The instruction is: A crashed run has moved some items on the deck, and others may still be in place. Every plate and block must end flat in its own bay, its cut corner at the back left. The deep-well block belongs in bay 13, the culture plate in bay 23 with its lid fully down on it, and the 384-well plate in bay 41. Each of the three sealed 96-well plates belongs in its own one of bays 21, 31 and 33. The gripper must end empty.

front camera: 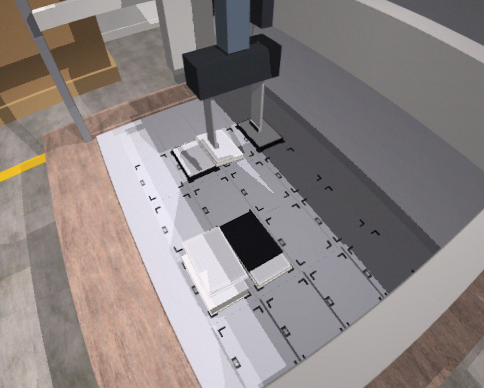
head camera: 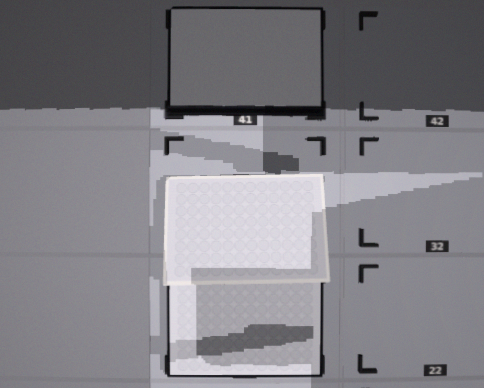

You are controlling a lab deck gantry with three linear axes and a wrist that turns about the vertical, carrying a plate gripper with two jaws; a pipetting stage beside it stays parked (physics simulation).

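Pixels of known places: gripper, between the fingertips: point(front camera: 234, 135); robot's base, origin of its link: point(front camera: 136, 167).
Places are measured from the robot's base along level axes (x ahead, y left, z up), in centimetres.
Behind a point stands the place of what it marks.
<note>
A white plate point(front camera: 227, 147) {x 8.4, y 24.5, z 1.9 cm} point(head camera: 245, 225) {x 6.4, y 23.1, z 2.1 cm} with faint round wells lies tilted, its back edge in bay 31, its raised front edge over a black-rimmed white plate point(front camera: 193, 159) {x 7.2, y 14.6, z 1.4 cm} point(head camera: 255, 305) {x 7.2, y 16.7, z 1.4 cm} in bay 21. A black-edged, plain-topped plate point(front camera: 270, 136) {x 10.2, y 37.6, z 1.4 cm} point(head camera: 245, 57) {x 6.4, y 36.4, z 1.4 cm} sits in bay 41, in shadow. A black slab point(front camera: 251, 240) {x 36.1, y 15.0, z 1.8 cm} lies over a white plate point(front camera: 272, 272) {x 44.4, y 14.9, z 1.5 cm} about bay 23. A pale, translucent box-like piece point(front camera: 212, 260) {x 37.6, y 5.0, z 5.6 cm} lies on a tall white block point(front camera: 230, 298) {x 45.4, y 4.5, z 3.9 cm} about bay 13. My gripper point(front camera: 238, 139) {x 19.0, y 21.0, z 16.0 cm} is wide open above the tilted plate, one finger showing against the bay 41 plate. The head view does not show the fingers.
Black corner marks and small labels outline the other bays, with bays 22 point(head camera: 435, 370) {x 22.8, y 10.4, z 0.0 cm}, 32 point(head camera: 437, 246) {x 22.8, y 21.1, z 0.0 cm} and 42 point(head camera: 437, 121) {x 22.8, y 31.8, z 0.0 cm} labelled right of the plates. A pale wall point(front camera: 430, 320) {x 63.4, y 9.9, z 40.0 cm} borders the deck at the front right. A grey post point(front camera: 62, 80) {x -20.8, y -9.4, z 20.8 cm} stands at the left.
</note>
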